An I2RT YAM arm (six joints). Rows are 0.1 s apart.
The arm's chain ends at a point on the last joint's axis. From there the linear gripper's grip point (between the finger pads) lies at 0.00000 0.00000 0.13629 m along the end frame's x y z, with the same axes.
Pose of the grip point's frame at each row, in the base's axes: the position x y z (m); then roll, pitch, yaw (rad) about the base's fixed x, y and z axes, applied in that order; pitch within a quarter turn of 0, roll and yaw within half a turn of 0:
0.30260, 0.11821, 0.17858, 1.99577, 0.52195, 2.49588
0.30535, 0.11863, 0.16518, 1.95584, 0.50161, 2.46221
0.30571, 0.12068, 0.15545, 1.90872, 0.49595, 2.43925
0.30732, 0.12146, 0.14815, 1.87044, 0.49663, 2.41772
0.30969, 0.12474, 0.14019, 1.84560, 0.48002, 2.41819
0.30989, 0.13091, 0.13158, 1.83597, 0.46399, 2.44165
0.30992, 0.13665, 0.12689, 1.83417, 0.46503, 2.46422
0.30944, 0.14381, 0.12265, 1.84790, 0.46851, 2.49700
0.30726, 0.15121, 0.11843, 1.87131, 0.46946, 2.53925
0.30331, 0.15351, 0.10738, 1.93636, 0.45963, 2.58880
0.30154, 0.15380, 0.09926, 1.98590, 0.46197, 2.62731
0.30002, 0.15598, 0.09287, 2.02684, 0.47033, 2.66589
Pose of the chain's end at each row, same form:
0.20551, 0.03590, 0.22729, 1.99577, 0.52195, 2.49588
0.20684, 0.03583, 0.21006, 1.95584, 0.50161, 2.46221
0.20623, 0.03642, 0.19519, 1.90872, 0.49595, 2.43925
0.20672, 0.03659, 0.18352, 1.87044, 0.49663, 2.41772
0.21006, 0.03772, 0.17299, 1.84560, 0.48002, 2.41819
0.21294, 0.04061, 0.16352, 1.83597, 0.46399, 2.44165
0.21505, 0.04408, 0.15860, 1.83417, 0.46503, 2.46422
0.21721, 0.04914, 0.15592, 1.84790, 0.46851, 2.49700
0.21846, 0.05428, 0.15441, 1.87131, 0.46946, 2.53925
0.21808, 0.05653, 0.15104, 1.93636, 0.45963, 2.58880
0.21886, 0.05727, 0.14846, 1.98590, 0.46197, 2.62731
0.21980, 0.05966, 0.14637, 2.02684, 0.47033, 2.66589

